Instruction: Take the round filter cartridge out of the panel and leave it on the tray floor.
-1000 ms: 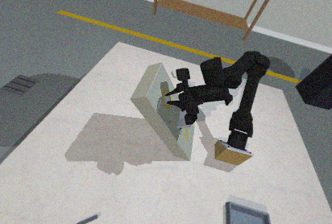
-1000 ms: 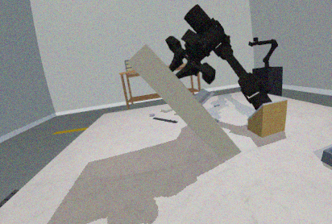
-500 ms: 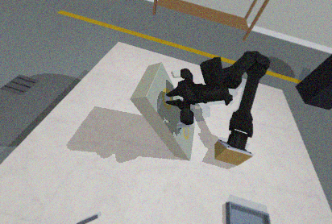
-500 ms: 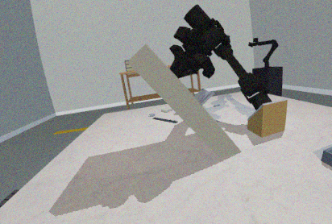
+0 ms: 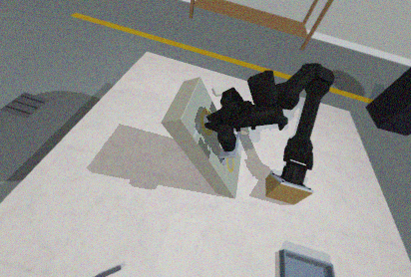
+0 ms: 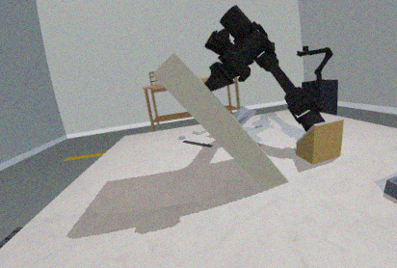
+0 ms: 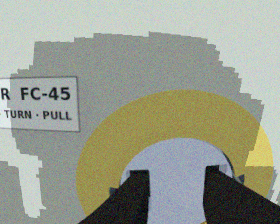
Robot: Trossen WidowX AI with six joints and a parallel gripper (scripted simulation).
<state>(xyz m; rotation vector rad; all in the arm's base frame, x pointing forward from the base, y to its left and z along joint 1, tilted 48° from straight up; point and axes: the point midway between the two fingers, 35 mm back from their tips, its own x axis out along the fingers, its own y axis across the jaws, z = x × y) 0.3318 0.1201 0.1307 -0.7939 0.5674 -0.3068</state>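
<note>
The grey-green service panel is 8 cm below my gripper tip and 4 cm behind it. From my gripper tip the other things lie so: round filter cartridge (1 cm below, 1 cm ahead); flat white piece (47 cm to the right, 24 cm below, 5 cm behind); grey-blue tray (40 cm behind, 30 cm to the left, 23 cm below).
</note>
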